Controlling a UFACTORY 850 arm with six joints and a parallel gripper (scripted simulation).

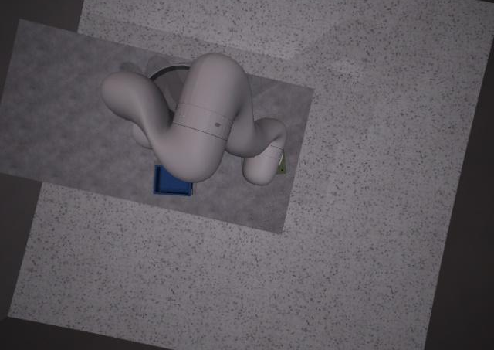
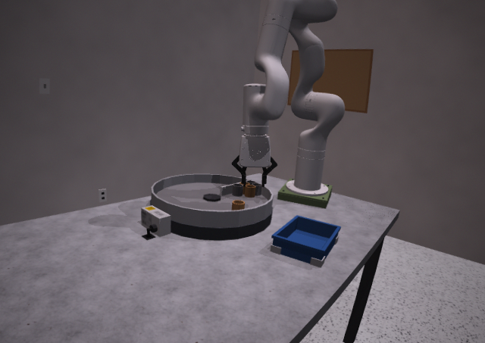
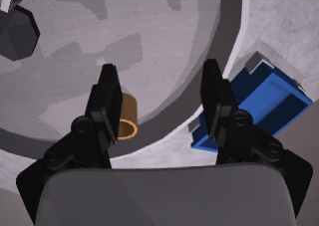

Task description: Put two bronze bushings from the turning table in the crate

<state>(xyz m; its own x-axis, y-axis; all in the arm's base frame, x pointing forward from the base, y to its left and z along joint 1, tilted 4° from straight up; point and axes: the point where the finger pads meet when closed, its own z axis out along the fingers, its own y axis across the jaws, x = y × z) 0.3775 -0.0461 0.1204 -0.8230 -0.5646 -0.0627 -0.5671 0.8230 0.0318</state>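
Right now my hand is 60 mm short of the blue crate, 240 mm to the right of it and 110 mm above it. From my hand the other things lie so: turning table: 60 mm ahead, 130 mm to the right, 90 mm below.
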